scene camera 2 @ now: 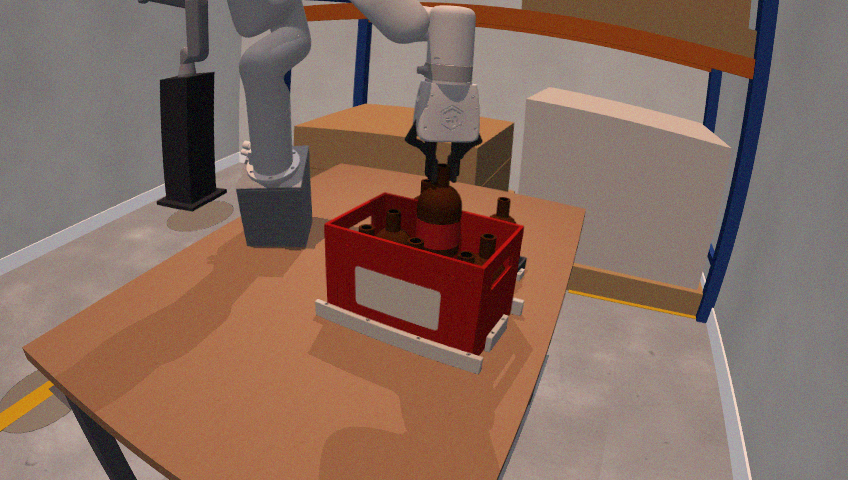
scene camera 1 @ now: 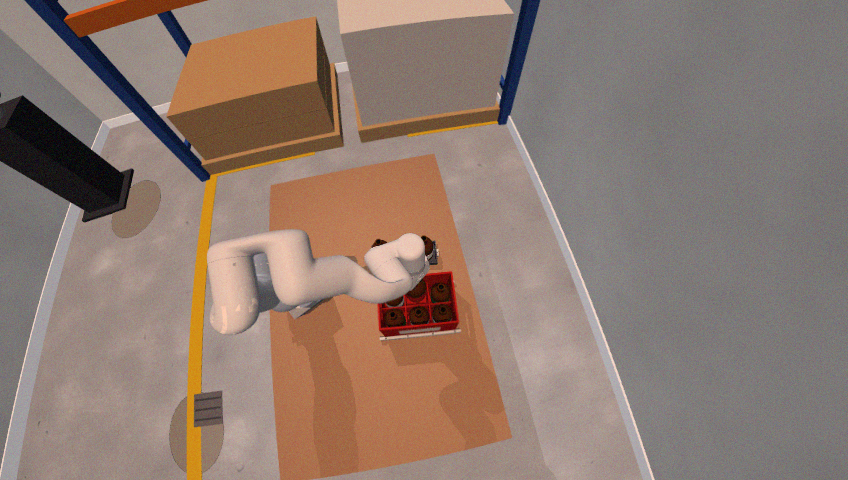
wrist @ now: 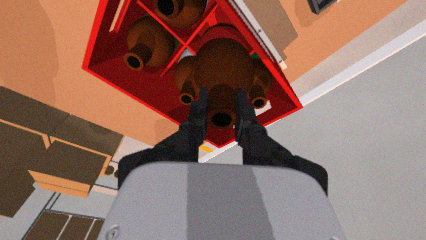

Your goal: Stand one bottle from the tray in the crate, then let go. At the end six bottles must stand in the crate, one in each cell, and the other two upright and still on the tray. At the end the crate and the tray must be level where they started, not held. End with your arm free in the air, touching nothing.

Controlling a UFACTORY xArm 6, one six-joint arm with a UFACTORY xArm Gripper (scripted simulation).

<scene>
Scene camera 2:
my gripper: 441, 180
red crate: 452, 302
bottle: 439, 207
</scene>
